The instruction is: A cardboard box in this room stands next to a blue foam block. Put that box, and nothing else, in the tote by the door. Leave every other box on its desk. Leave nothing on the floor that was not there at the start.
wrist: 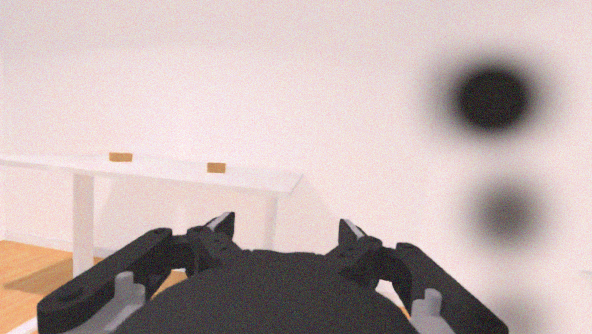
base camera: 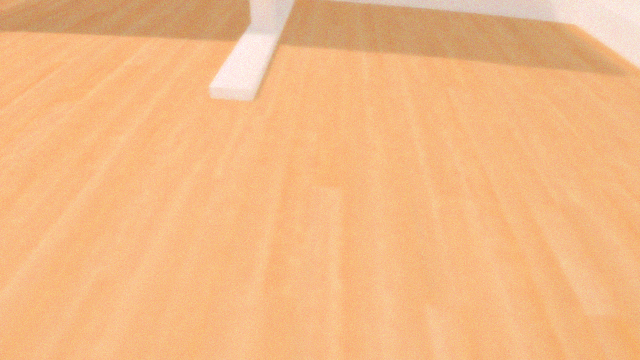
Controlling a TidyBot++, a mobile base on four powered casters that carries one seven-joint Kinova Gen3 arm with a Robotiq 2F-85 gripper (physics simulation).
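Frame: origin at the arm's base, x ahead, y left, z up, level; metres.
Seen in the pictures: gripper, between the fingertips: (wrist: 286, 226).
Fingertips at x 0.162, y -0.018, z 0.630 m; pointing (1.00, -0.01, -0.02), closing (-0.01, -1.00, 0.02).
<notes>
A point is followed by its place in that frame.
Two small brown boxes show on a white desk (wrist: 245, 181) {x 0.824, y 0.172, z 0.554 m} in the wrist view, left of the middle. One box (wrist: 120, 157) {x 1.121, y 0.976, z 0.579 m} is on the left part of the desk top. The other box (wrist: 216, 168) {x 1.013, y 0.373, z 0.577 m} is nearer the desk's right end. No blue foam block shows beside either box, and the tote does not show. My gripper (wrist: 286, 226) {x 0.162, y -0.018, z 0.630 m} is open, with nothing between its fingertips; it is apart from the desk, and the boxes show beyond and above its left finger.
A white desk foot (base camera: 240, 70) {x 0.800, y 0.101, z -0.371 m} stands on the wooden floor (base camera: 350, 225) {x 0.409, y -0.071, z -0.396 m} ahead, left of the middle in the base view. A white wall (base camera: 610, 25) {x 1.165, y -0.982, z -0.343 m} is at the far right. Dark blurred spots cover the right side of the wrist view.
</notes>
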